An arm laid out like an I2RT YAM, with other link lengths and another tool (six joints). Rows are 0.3 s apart.
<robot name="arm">
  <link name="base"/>
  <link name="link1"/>
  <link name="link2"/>
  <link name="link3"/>
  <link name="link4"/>
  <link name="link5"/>
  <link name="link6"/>
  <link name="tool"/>
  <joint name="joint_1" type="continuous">
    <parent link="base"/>
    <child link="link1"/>
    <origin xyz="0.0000 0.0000 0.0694" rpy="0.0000 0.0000 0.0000"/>
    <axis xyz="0 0 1"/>
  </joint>
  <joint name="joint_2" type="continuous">
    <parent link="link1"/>
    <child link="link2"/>
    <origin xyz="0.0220 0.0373 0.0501" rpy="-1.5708 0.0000 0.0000"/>
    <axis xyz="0 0 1"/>
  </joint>
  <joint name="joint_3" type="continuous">
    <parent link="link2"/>
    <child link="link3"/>
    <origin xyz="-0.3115 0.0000 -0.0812" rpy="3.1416 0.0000 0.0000"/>
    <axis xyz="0 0 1"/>
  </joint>
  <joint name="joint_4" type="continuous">
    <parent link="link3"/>
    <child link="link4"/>
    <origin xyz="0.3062 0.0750 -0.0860" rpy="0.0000 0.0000 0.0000"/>
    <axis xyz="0 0 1"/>
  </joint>
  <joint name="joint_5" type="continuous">
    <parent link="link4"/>
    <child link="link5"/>
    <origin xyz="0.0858 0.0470 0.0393" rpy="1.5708 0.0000 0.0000"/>
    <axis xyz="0 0 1"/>
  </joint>
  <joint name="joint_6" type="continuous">
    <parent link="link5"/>
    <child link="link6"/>
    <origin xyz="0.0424 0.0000 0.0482" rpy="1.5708 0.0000 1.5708"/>
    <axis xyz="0 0 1"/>
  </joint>
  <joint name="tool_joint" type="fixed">
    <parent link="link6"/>
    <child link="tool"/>
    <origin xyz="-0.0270 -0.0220 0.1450" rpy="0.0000 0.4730 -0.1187"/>
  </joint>
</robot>
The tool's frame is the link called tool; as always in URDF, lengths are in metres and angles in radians. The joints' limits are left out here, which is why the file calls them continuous.
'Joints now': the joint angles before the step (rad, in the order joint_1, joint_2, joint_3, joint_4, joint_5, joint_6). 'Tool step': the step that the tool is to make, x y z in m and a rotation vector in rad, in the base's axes. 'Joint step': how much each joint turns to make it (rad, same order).
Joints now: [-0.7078 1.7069 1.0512 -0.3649 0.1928 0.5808]
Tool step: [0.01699 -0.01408 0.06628 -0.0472 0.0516 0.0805]
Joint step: [0.0000 -0.0011 0.2155 -0.2037 0.0164 -0.1072]
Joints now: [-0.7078 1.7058 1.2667 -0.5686 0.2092 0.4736]
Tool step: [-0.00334 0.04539 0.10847 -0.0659 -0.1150 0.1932]
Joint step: [0.0072 -0.2167 0.0435 -0.1099 -0.1304 -0.1362]
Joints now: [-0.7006 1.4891 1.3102 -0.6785 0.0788 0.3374]
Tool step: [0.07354 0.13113 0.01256 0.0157 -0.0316 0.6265]
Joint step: [0.1583 0.0244 0.0538 -0.0423 -0.3307 -0.3356]
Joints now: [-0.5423 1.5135 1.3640 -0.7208 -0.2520 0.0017]
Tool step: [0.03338 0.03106 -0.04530 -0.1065 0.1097 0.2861]
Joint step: [0.0714 0.1560 0.0858 -0.0431 -0.0122 -0.2685]
